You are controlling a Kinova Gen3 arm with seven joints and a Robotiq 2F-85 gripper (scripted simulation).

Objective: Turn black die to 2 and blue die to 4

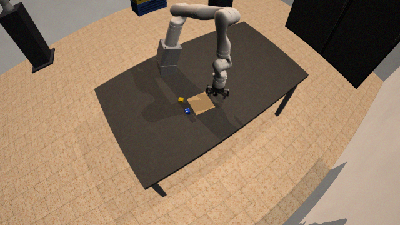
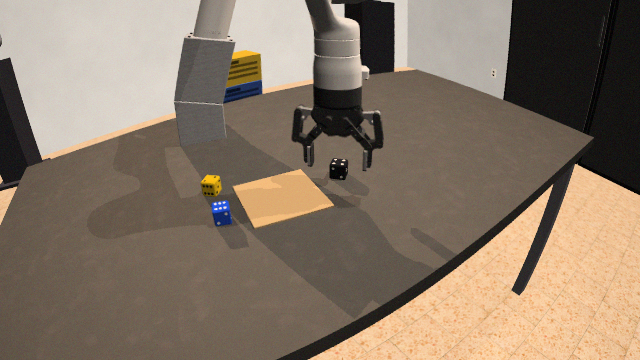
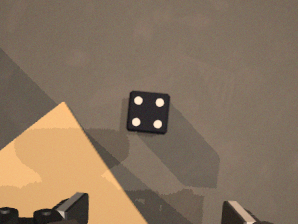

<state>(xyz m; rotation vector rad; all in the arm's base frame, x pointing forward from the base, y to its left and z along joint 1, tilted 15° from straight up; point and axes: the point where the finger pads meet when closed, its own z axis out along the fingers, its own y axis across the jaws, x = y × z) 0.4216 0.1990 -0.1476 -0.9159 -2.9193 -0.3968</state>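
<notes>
Right now my hand is 60 mm past the black die, 30 mm to the right of it and 50 mm above it. From my hand the other things lie so: blue die (210 mm to the right, 50 mm below); then yellow die (100 mm behind, 210 mm to the right, 50 mm below); then tan mat (30 mm behind, 100 mm to the right, 60 mm below).
</notes>
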